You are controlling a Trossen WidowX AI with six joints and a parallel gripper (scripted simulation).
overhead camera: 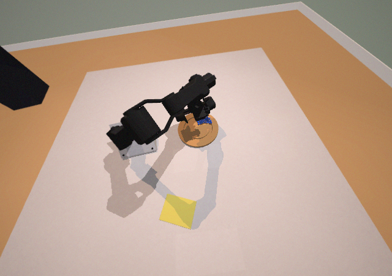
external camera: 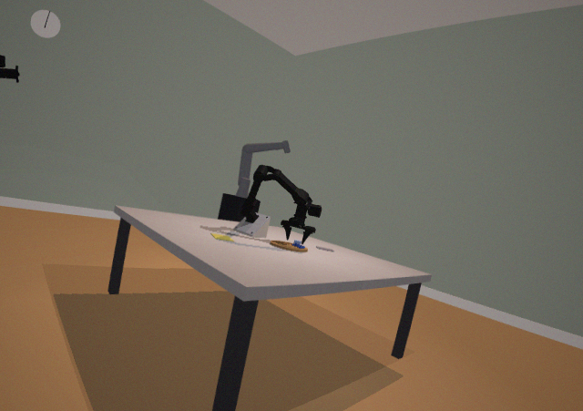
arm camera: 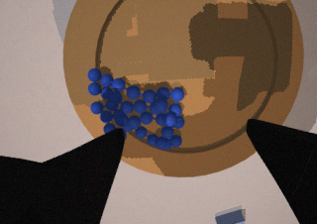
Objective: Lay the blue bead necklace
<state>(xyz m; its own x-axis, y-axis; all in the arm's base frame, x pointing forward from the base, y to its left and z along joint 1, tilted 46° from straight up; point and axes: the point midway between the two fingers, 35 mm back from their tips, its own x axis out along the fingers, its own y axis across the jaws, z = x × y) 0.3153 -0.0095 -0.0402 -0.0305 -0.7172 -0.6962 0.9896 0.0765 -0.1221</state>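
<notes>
My gripper tip is now 40 mm to the left of the round bead board and 20 mm above it. Round my gripper tip: yellow square patch: 160 mm behind, 360 mm to the right, 30 mm below; flat grey tile: 40 mm ahead, 270 mm to the left, 30 mm below; light blue cube: 90 mm behind, 160 mm to the left, 20 mm below.
</notes>
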